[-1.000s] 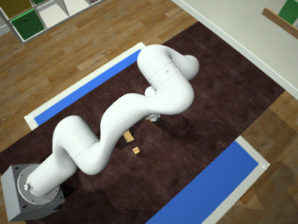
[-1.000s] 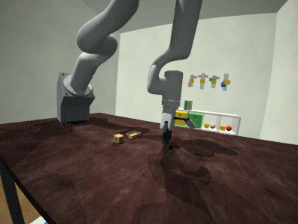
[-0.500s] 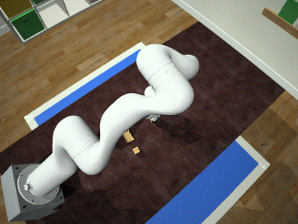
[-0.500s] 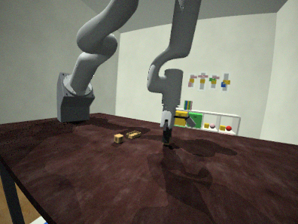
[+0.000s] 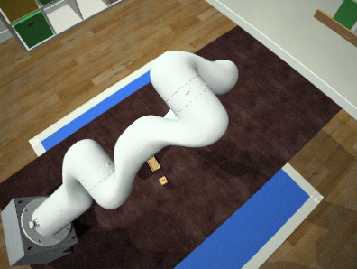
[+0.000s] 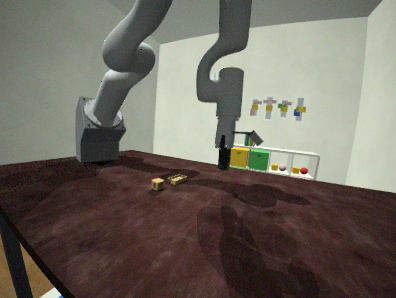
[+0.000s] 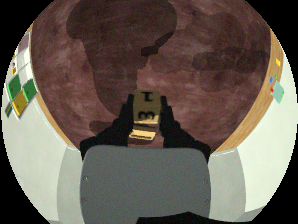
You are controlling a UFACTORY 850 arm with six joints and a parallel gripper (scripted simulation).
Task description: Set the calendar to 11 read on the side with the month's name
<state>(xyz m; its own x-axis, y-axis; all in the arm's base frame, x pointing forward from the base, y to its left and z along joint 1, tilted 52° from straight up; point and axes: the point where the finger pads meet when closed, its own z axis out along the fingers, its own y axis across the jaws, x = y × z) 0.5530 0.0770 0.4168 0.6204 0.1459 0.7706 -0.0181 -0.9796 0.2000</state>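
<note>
Now: the wooden tray 190 mm behind my hand, 20 mm to the left of it and 100 mm below it. The rest, counted from my hand: cube (10 mm below).
</note>
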